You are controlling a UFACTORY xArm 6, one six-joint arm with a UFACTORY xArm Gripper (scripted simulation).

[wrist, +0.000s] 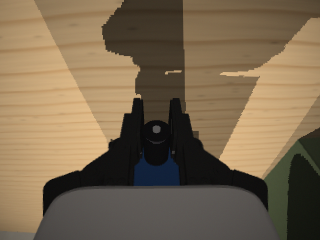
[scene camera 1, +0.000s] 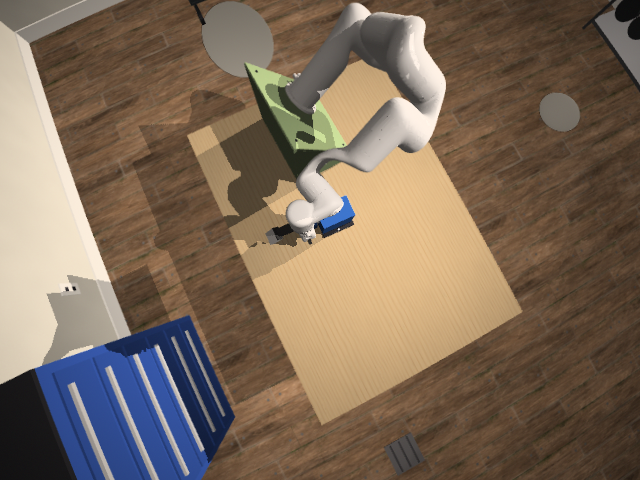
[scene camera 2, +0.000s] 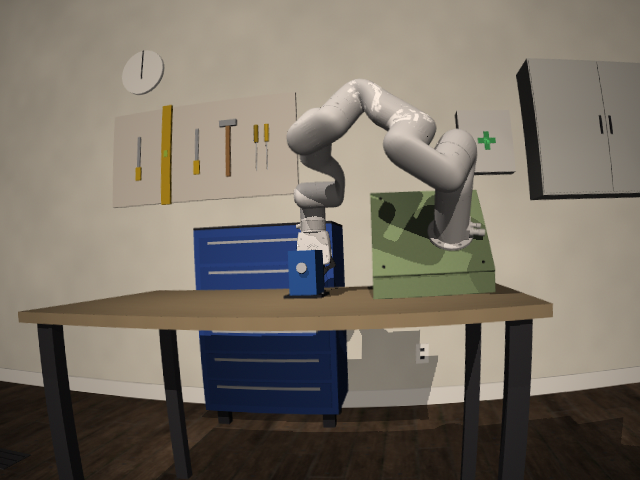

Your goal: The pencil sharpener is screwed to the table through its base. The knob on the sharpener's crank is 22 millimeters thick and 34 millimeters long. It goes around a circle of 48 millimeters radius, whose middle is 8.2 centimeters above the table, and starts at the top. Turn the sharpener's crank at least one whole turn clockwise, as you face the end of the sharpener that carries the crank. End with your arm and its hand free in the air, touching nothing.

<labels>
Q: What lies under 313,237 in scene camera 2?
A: My gripper.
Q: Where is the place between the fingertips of my gripper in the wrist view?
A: At 156,111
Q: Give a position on a crank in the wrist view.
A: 156,134
</labels>
